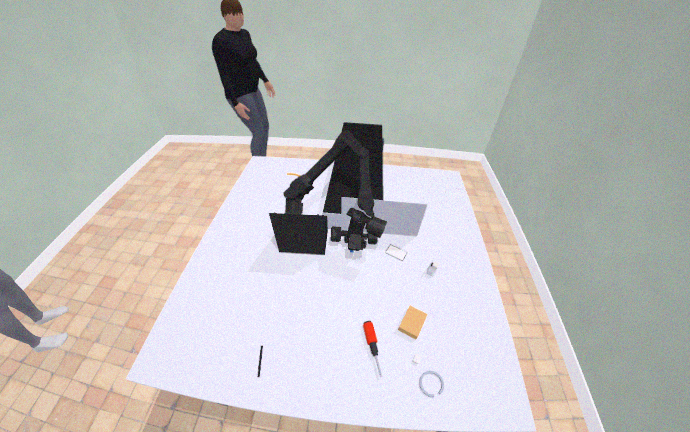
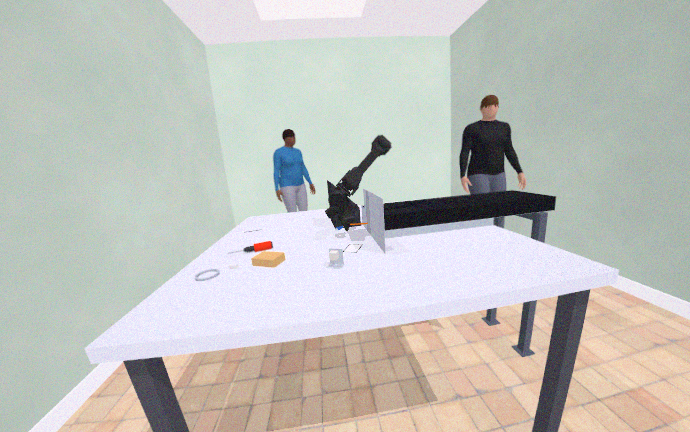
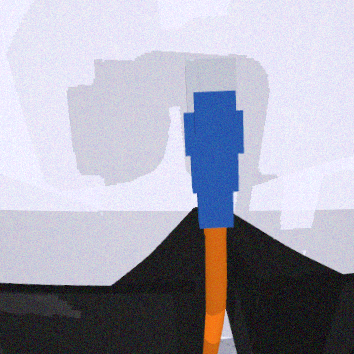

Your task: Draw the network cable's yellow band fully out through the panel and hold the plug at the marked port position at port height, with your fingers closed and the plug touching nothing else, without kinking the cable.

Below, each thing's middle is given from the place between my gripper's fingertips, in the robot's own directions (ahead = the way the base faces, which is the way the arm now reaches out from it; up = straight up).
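Grey panel (image 1: 403,218): from my hand, 70 mm to the left, 90 mm above, 180 mm ahead. Blue plug (image 3: 213,127): 20 mm above my hand, 40 mm to the right. Nearest to my hand of the things named here, going by their middles: the plug.
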